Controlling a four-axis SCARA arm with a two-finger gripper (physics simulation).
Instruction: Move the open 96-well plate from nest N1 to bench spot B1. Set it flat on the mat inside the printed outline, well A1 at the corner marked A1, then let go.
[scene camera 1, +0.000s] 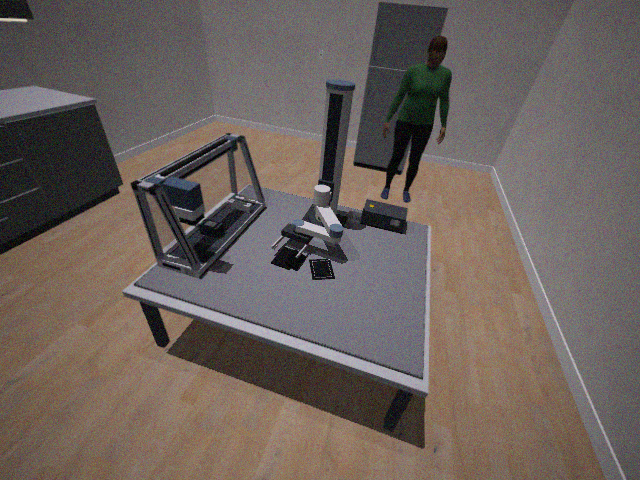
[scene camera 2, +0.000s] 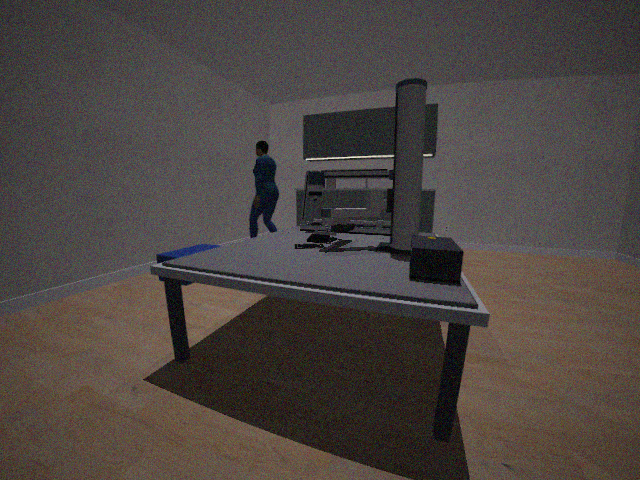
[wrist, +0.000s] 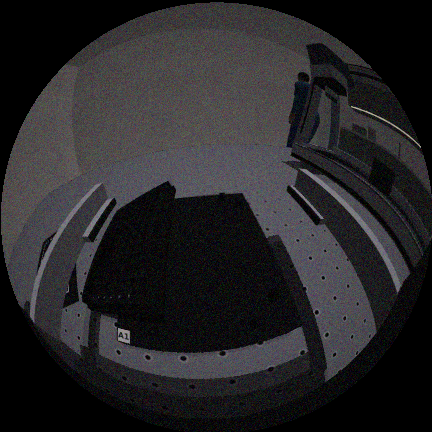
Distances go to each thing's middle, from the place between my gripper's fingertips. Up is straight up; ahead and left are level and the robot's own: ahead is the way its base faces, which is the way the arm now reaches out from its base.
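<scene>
The black well plate (wrist: 126, 274) sits 1 cm behind my hand and 7 cm to the left of it, and it is also 4 cm below my hand.
</scene>
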